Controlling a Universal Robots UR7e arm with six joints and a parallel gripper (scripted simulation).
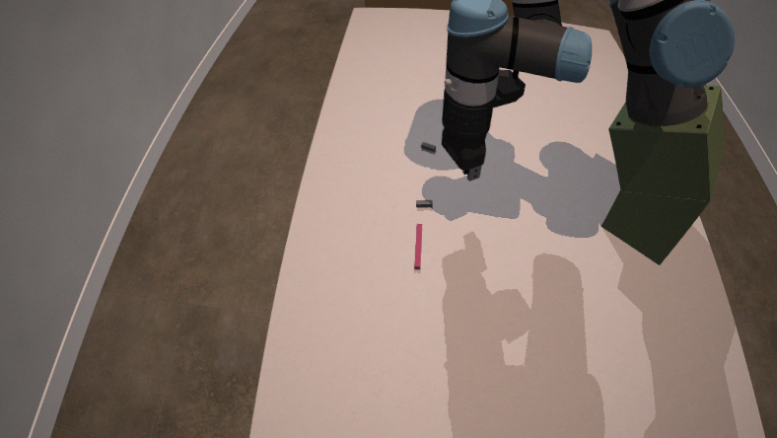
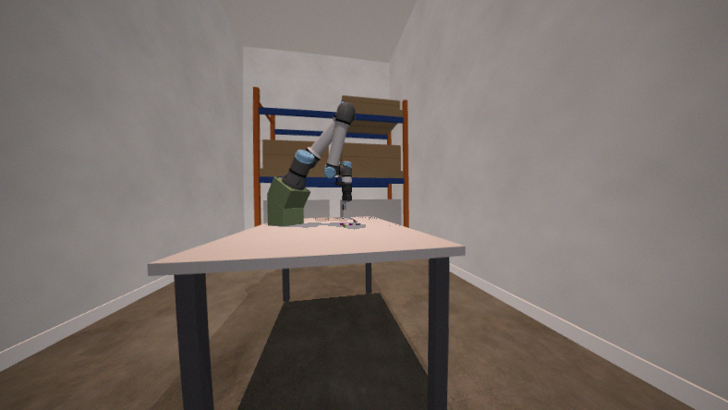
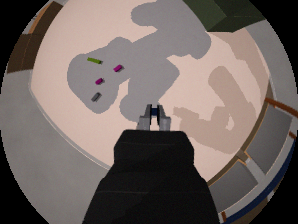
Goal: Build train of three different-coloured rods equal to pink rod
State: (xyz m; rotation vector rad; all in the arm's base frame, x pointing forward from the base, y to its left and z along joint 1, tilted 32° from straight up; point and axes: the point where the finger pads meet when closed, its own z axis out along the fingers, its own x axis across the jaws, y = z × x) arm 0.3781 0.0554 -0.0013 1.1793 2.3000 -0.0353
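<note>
Now: hand 110 mm above the pink rod, 100 mm to the right of it and 80 mm short of it. Round my hand: lime rod 210 mm to the right, 110 mm below, 10 mm behind; then blue rod 10 mm below; then magenta rod 130 mm to the right, 110 mm below, 20 mm behind.
</note>
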